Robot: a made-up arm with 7 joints.
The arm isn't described. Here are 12 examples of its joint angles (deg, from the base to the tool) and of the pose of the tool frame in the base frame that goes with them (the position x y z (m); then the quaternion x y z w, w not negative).
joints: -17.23 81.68 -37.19 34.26 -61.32 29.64 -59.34
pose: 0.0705 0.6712 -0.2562 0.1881 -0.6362 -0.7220 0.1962
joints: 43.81 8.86 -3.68 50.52 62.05 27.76 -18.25
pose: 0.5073 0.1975 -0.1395 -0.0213 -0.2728 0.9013 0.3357
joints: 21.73 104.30 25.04 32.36 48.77 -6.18 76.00
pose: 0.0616 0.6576 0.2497 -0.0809 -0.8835 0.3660 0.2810
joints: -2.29 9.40 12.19 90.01 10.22 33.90 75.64
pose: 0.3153 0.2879 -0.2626 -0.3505 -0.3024 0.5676 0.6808
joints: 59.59 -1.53 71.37 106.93 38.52 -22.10 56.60
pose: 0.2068 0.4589 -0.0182 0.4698 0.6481 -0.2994 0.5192
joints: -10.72 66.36 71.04 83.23 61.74 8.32 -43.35
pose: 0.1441 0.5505 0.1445 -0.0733 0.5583 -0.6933 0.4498
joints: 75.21 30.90 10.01 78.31 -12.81 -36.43 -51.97
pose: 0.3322 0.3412 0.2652 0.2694 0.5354 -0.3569 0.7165
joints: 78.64 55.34 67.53 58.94 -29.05 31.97 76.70
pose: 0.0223 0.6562 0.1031 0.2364 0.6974 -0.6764 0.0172
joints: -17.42 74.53 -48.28 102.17 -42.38 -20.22 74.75
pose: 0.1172 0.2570 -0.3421 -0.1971 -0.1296 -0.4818 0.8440
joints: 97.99 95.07 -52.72 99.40 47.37 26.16 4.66
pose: 0.2263 0.3949 0.2400 -0.0023 -0.9134 0.3988 0.0818
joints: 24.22 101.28 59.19 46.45 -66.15 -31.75 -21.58
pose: 0.0160 0.5871 0.3119 -0.4735 0.7849 0.2682 0.2963
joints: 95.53 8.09 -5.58 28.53 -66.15 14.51 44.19
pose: 0.4958 0.1969 0.2449 0.0998 -0.8992 0.1869 0.3829
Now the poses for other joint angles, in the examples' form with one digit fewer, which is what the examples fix.
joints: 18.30 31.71 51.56 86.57 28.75 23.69 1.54
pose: 0.229 0.519 -0.032 -0.003 0.619 -0.779 0.105
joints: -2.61 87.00 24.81 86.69 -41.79 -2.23 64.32
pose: 0.304 0.423 0.105 0.393 -0.704 -0.204 0.555
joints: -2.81 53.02 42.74 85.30 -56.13 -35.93 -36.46
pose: 0.259 0.510 -0.031 -0.086 0.962 0.156 0.206
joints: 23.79 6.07 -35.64 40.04 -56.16 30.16 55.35
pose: 0.377 0.060 -0.374 0.173 -0.474 -0.026 0.863
